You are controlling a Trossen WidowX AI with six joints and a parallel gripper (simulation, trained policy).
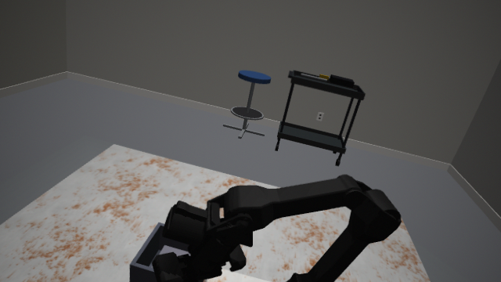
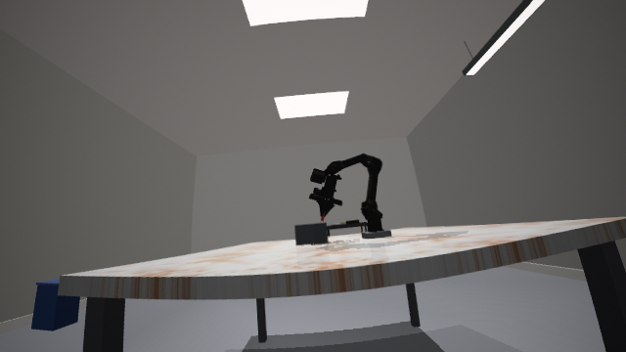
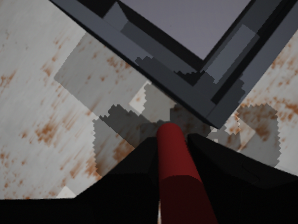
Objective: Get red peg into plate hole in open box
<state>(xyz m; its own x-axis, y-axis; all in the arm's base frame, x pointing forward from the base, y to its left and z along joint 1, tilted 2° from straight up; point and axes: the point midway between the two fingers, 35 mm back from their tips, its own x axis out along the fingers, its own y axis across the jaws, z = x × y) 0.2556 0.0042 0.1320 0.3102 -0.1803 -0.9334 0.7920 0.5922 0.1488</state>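
My gripper tip is now 110 mm to the left of the grey plate, 80 mm above it and 50 mm short of it. From my gripper tip the other things lie so: dark box: 110 mm to the right, 100 mm below, 50 mm ahead; then red peg: 20 mm above, 10 mm behind.
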